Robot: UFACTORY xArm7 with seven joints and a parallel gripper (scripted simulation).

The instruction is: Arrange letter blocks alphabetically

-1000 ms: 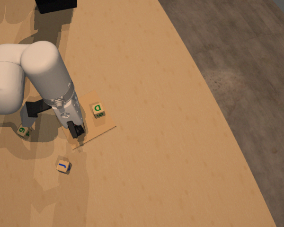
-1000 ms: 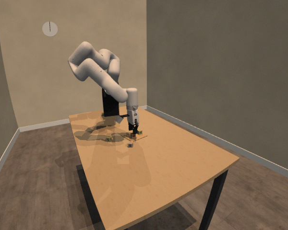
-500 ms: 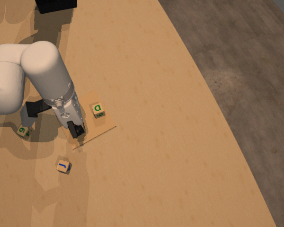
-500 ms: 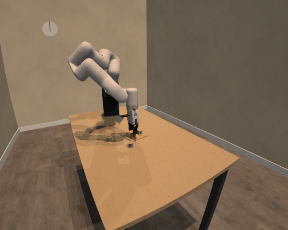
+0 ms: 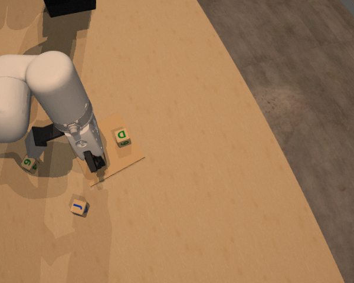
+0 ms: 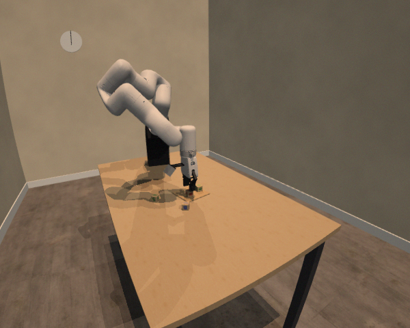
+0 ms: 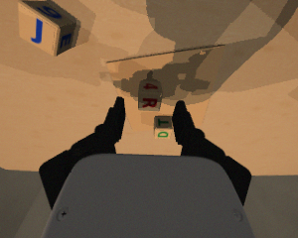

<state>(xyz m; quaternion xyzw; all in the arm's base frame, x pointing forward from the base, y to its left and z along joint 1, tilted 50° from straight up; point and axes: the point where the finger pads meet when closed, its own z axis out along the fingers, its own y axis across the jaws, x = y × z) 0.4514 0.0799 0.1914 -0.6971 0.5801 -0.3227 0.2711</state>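
My hand is 30 mm past the tan mat, 10 mm to the right of it and 60 mm above it. Round my hand: green D block 40 mm behind, 60 mm to the left, 40 mm below.
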